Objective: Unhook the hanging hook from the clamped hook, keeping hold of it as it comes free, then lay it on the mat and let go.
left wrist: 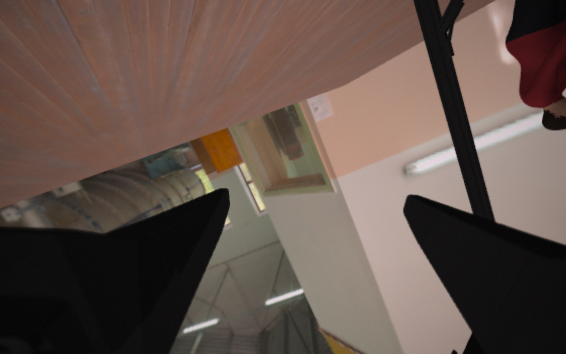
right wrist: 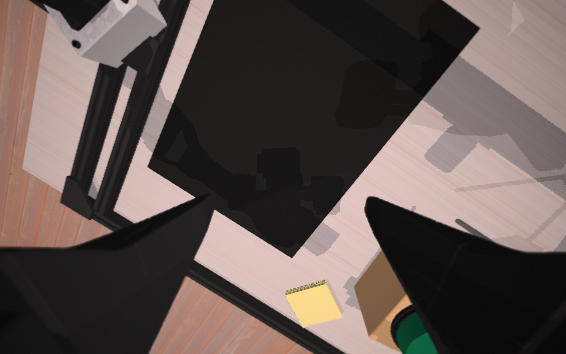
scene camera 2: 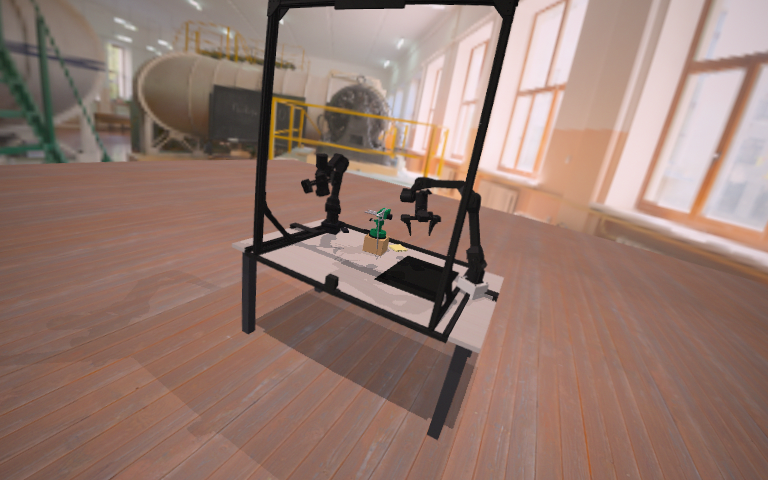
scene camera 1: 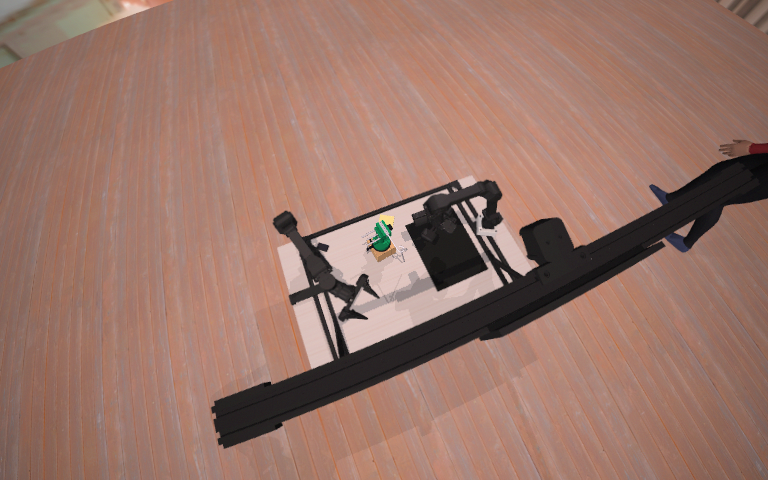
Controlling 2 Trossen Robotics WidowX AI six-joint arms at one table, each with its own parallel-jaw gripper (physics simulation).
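Places are measured from the left arm's base along level axes (x ahead, y left, z up), in metres.
Pixels of known places: left gripper, fingertip midpoint: [left wrist: 315, 199] [scene camera 2: 322, 188] [scene camera 1: 373, 308]; right gripper, fingertip midpoint: [right wrist: 290, 202] [scene camera 2: 419, 235] [scene camera 1: 438, 229]; left arm's base, link origin: [scene camera 2: 331, 221]; right arm's base, link origin: [scene camera 2: 474, 280] [scene camera 1: 488, 223].
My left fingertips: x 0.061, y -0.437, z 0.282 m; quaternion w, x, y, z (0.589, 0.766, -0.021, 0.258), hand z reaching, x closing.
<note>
Ahead of a thing's pixels: the offset from my left fingertips to its top centre. "*": to the spot under its first point. Level surfaces: height alone.
A green vise {dx +0.240, dy +0.274, dz -0.100 m} [scene camera 1: 381, 243] [scene camera 2: 378, 230] [right wrist: 419, 345] stands on a wooden block {dx +0.253, dy +0.271, dz -0.257 m} [scene camera 1: 385, 255] [scene camera 2: 372, 245]. Thin pale metal parts show at its top, too small to tell which is the clamped hook. A thin pale hanging hook {* dx +0.278, dy +0.125, dz -0.253 m} [scene camera 2: 378, 244] hangs down in front of the block in scene camera 2. The black mat {dz -0.337 m} [scene camera 1: 464, 268] [scene camera 2: 416, 274] [right wrist: 280, 75] lies beside the block. My right gripper [scene camera 1: 438, 230] [scene camera 2: 420, 234] [right wrist: 290, 202] is open and empty above the mat's far part. My left gripper [scene camera 1: 372, 307] [left wrist: 315, 199] is open and empty, raised away from the vise.
A yellow notepad {dx +0.373, dy +0.377, dz -0.331 m} [scene camera 1: 386, 218] [scene camera 2: 398, 247] [right wrist: 314, 305] lies near the block, by the table edge. Black frame rails run along the table's edges. Upright posts and a thick overhead beam [scene camera 1: 407, 358] surround the workspace.
</note>
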